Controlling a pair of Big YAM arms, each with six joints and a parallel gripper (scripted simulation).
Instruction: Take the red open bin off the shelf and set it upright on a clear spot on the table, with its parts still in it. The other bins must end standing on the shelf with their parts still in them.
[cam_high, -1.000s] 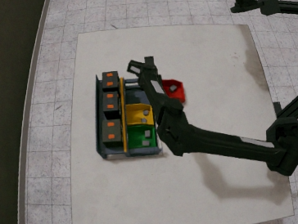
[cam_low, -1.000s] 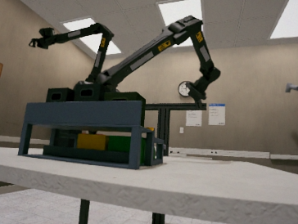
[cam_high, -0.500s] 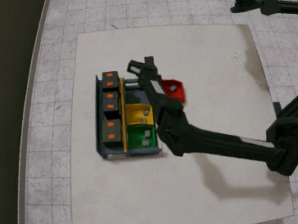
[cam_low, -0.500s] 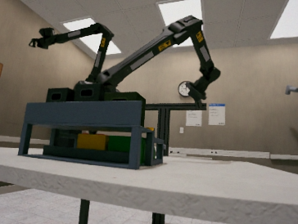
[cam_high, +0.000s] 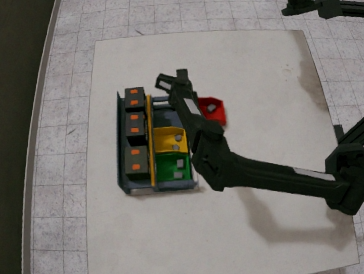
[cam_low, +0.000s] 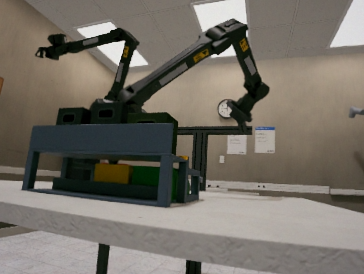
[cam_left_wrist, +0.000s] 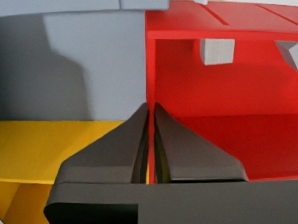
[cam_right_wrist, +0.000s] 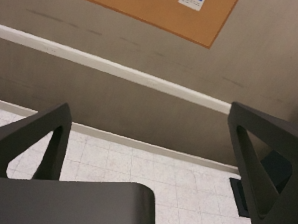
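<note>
Right now the red bin is 8 cm behind my left hand and 3 cm below it. From my left hand the other things lie so: green bin 23 cm to the left, 8 cm ahead, 4 cm below; then yellow bin 12 cm to the left, 8 cm ahead, 4 cm below.
</note>
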